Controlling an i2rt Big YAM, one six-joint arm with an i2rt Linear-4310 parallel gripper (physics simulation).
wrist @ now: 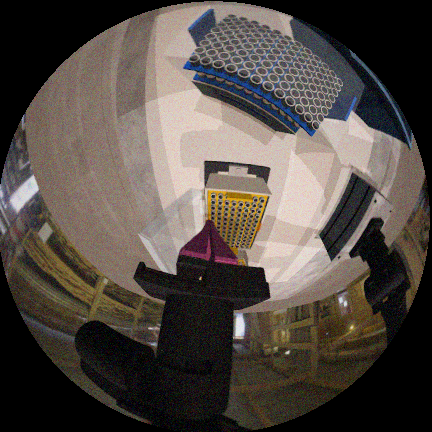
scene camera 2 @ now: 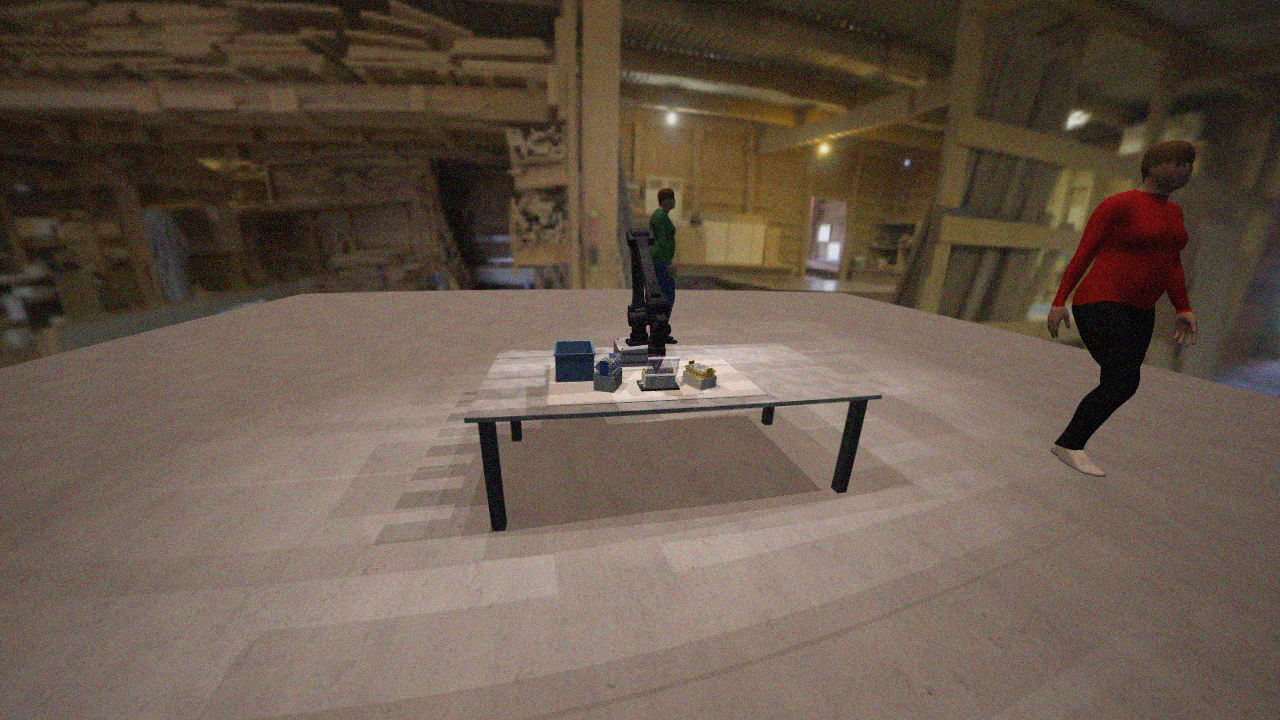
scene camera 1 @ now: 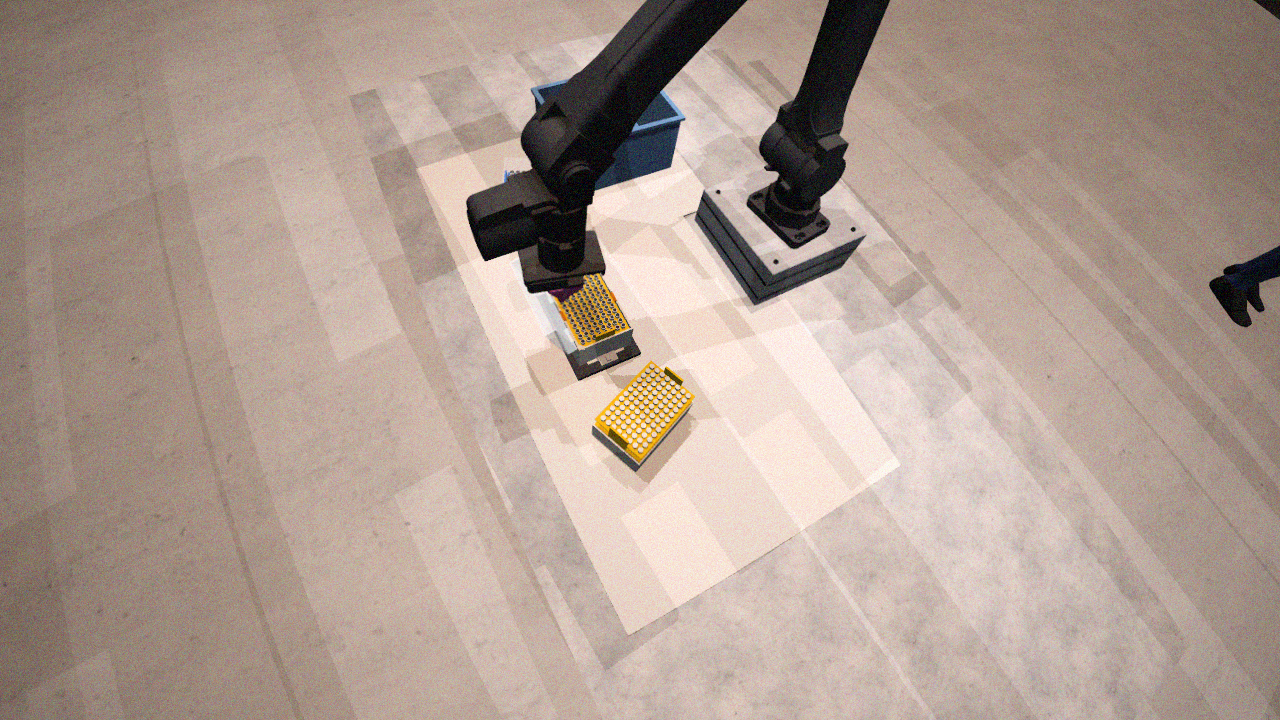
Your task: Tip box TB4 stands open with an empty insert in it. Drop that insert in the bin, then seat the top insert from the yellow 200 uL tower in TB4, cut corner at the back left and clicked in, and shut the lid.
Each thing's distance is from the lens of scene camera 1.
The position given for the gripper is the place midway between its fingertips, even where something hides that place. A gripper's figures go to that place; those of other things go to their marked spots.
gripper [scene camera 1: 561, 298]: 0.72 m
tip box TB4 [scene camera 1: 588, 360]: 0.74 m
